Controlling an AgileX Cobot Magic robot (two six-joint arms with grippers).
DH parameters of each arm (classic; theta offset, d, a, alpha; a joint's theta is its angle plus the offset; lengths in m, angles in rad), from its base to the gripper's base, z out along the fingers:
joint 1: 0 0.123 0 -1.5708
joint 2: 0.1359 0 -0.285 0
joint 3: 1.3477 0 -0.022 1.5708
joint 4: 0 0.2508 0 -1.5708
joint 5: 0 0 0.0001 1.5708
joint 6: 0 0.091 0 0
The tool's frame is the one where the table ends.
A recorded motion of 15 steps. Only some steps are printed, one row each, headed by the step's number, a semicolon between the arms.
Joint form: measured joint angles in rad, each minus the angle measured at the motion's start. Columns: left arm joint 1, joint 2, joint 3, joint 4, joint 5, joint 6; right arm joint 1, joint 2, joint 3, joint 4, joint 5, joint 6.
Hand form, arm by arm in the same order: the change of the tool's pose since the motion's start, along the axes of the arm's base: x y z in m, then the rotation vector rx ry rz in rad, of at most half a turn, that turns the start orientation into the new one. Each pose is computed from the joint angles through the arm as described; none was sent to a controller.
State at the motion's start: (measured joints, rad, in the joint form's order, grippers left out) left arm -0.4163 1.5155 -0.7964 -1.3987 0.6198 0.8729; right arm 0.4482 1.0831 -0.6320 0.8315 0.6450 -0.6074
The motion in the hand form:
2: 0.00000 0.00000 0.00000 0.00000 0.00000 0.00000; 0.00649 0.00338 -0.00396 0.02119 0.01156 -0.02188
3: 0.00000 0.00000 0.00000 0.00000 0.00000 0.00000; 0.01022 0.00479 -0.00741 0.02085 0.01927 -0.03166
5: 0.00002 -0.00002 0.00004 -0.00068 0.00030 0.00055; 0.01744 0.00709 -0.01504 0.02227 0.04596 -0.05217
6: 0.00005 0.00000 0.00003 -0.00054 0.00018 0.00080; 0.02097 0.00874 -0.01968 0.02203 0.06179 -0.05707
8: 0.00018 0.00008 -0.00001 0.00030 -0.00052 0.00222; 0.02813 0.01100 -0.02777 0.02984 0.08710 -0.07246
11: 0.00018 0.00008 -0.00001 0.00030 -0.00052 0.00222; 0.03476 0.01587 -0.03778 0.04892 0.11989 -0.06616
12: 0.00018 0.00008 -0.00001 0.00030 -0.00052 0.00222; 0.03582 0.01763 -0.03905 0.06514 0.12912 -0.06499
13: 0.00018 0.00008 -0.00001 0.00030 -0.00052 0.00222; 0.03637 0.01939 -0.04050 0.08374 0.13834 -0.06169
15: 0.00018 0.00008 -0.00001 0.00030 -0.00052 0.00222; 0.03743 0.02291 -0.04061 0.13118 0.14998 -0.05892
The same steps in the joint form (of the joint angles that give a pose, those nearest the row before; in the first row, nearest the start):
2: 0.0000 0.0000 0.0000 0.0000 0.0000 0.0000; 0.0000 0.0331 0.0000 0.0534 -0.0294 -0.0283
3: 0.0000 0.0000 0.0000 0.0000 0.0000 0.0000; 0.0000 0.0539 0.0000 0.0684 -0.0440 -0.0384
5: 0.0000 0.0000 0.0000 -0.0009 0.0000 0.0000; -0.0045 0.0972 0.0000 0.1024 -0.0629 -0.0570
6: 0.0000 0.0000 0.0000 -0.0009 -0.0003 0.0000; -0.0056 0.1223 0.0000 0.1234 -0.0693 -0.0729
8: 0.0000 0.0000 0.0000 -0.0009 -0.0021 0.0000; -0.0130 0.1678 0.0000 0.1785 -0.0822 -0.1151
11: 0.0000 0.0000 0.0000 -0.0009 -0.0021 0.0000; -0.0166 0.2250 0.0000 0.2708 -0.0785 -0.1980
12: 0.0000 0.0000 0.0000 -0.0009 -0.0021 0.0000; -0.0166 0.2361 0.0000 0.3075 -0.0732 -0.2236
13: 0.0000 0.0000 0.0000 -0.0009 -0.0021 0.0000; -0.0166 0.2463 0.0023 0.3498 -0.0656 -0.2552
15: 0.0000 0.0000 0.0000 -0.0009 -0.0021 0.0000; -0.0166 0.2595 0.0043 0.4395 -0.0484 -0.3162

